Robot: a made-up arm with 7 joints. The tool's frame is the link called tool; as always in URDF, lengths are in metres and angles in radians. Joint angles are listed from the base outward.
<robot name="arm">
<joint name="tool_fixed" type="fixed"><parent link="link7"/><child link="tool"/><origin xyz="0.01 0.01 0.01" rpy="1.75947 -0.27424 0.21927"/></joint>
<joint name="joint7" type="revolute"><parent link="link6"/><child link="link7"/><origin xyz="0.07 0.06 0" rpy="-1.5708 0 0"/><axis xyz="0 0 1"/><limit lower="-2.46" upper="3.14"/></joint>
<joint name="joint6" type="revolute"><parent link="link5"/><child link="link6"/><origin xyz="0 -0.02 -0.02" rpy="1.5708 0 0"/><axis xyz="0 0 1"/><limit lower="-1.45" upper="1.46"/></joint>
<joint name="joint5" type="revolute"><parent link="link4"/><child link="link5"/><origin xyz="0.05 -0.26 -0.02" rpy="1.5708 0 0"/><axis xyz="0 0 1"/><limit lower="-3.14" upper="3.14"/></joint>
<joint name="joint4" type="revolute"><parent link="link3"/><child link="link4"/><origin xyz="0.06 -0.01 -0.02" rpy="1.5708 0 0"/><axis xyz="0 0 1"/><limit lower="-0.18" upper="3.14"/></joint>
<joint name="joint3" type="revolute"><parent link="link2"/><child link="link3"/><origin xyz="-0.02 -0.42 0" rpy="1.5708 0 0"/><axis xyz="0 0 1"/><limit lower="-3.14" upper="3.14"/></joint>
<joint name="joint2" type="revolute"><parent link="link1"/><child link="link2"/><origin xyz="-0.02 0.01 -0.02" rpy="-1.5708 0 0"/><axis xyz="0 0 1"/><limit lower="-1.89" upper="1.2"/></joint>
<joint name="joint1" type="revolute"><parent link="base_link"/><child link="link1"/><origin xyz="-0.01 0.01 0.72"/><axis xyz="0 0 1"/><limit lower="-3.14" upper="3.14"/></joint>
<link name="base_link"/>
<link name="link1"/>
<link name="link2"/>
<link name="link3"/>
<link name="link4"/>
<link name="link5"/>
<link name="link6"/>
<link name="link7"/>
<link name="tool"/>
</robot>
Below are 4 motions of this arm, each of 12 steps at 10 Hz.
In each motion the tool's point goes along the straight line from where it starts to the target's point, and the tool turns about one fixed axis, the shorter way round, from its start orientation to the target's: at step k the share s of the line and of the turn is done. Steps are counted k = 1, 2, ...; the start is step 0. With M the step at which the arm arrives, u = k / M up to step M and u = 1 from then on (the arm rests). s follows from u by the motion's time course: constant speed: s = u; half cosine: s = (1 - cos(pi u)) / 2; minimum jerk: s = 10 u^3 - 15 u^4 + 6 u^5.
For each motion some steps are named. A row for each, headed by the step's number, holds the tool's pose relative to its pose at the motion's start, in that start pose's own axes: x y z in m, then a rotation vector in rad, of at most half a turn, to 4 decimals.
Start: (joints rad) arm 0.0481 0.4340 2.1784 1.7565 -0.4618 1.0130 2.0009
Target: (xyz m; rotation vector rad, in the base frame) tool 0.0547 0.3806 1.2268 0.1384 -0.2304 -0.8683
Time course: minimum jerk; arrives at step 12
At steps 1, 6, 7, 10, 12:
1: 0.0006 -0.0001 0.0004 0.0039 -0.0030 -0.0068
6: 0.0569 -0.0072 0.0351 0.3859 -0.2922 -0.6695
7: 0.0743 -0.0094 0.0459 0.5043 -0.3819 -0.8748
10: 0.1097 -0.0139 0.0678 0.7444 -0.5637 -1.2914
12: 0.1137 -0.0144 0.0702 0.7718 -0.5844 -1.3389

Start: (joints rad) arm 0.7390 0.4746 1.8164 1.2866 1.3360 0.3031 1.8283
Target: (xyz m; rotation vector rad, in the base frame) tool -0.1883 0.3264 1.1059 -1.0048 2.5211 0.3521
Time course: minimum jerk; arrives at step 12
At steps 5, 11, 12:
5: -0.0071 -0.0147 -0.0063 0.0368 0.1144 0.0937
11: -0.0203 -0.0421 -0.0182 0.1057 0.3283 0.2690
12: -0.0204 -0.0423 -0.0183 0.1063 0.3300 0.2703

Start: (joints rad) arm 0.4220 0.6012 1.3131 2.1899 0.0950 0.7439 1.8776
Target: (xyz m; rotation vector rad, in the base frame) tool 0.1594 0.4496 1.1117 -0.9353 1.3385 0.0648
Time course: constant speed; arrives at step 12
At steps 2, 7, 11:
2: 0.0122 0.0013 -0.0102 -0.0874 0.0485 -0.1008
7: 0.0428 0.0046 -0.0356 -0.3061 0.1696 -0.3526
11: 0.0673 0.0073 -0.0559 -0.4809 0.2666 -0.5541

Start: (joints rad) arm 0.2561 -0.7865 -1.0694 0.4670 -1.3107 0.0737 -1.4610
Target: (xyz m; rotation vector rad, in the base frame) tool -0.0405 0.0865 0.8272 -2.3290 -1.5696 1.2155
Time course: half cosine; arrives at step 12
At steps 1, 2, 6, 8, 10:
1: 0.0034 -0.0017 0.0021 -0.0030 -0.0054 0.0005
2: 0.0135 -0.0066 0.0082 -0.0119 -0.0211 0.0021
6: 0.1011 -0.0496 0.0610 -0.0891 -0.1572 0.0156
8: 0.1516 -0.0744 0.0914 -0.1336 -0.2358 0.0235
10: 0.1886 -0.0926 0.1137 -0.1662 -0.2933 0.0292

